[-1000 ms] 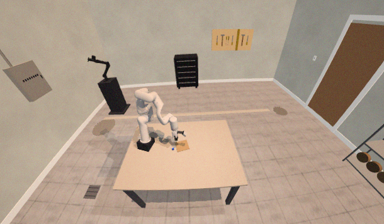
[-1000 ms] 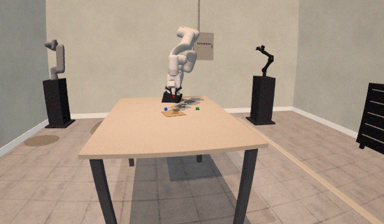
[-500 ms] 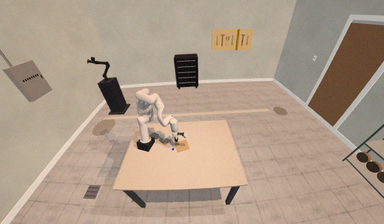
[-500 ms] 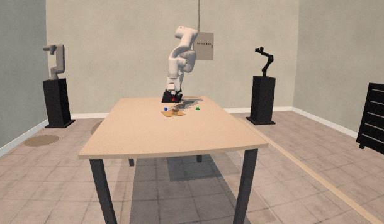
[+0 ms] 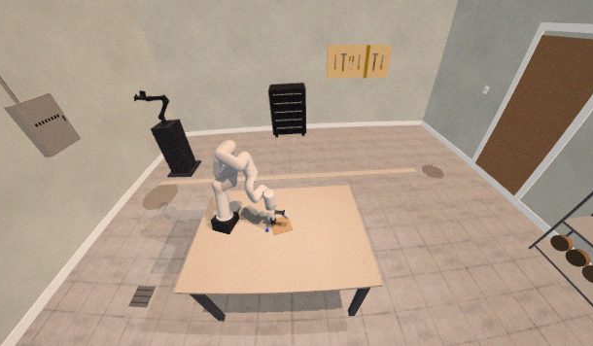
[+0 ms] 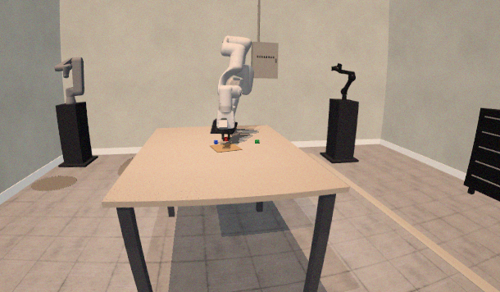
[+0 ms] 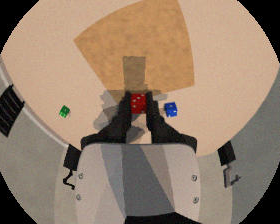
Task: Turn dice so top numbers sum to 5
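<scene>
The brown mat lies 50 mm ahead of my hand, 10 mm to the right of it and 50 mm below it. Also, from my hand: red die: 10 mm below; green die: 30 mm behind, 190 mm to the left, 40 mm below; blue die: 40 mm behind, 60 mm to the right, 40 mm below.
</scene>
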